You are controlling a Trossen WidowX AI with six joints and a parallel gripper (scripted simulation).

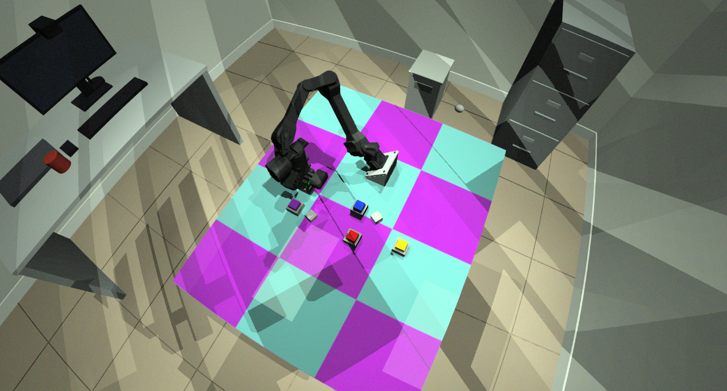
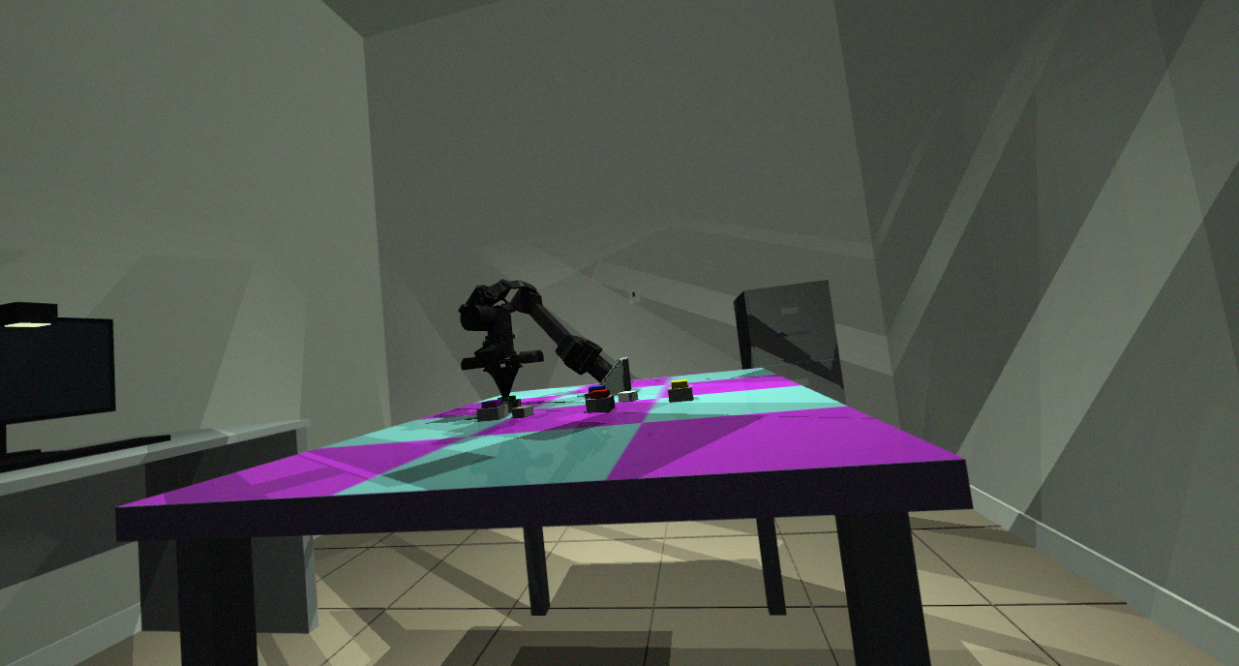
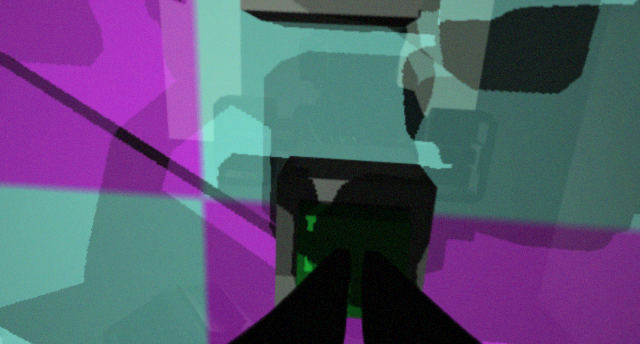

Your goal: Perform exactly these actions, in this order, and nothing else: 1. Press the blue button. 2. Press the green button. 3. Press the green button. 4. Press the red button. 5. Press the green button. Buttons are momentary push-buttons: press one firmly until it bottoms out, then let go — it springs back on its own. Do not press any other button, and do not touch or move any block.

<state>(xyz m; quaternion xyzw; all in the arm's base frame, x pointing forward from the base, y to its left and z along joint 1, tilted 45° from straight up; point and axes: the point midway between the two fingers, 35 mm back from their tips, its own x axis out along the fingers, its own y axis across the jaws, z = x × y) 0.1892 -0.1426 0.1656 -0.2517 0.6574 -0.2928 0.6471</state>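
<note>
My gripper tip is now 1 cm above the green button. From my gripper tip the other things lie so: purple button: 9 cm ahead, 1 cm to the left; then blue button: 22 cm to the left; then grey block: 10 cm ahead, 8 cm to the left, 3 cm below.
</note>
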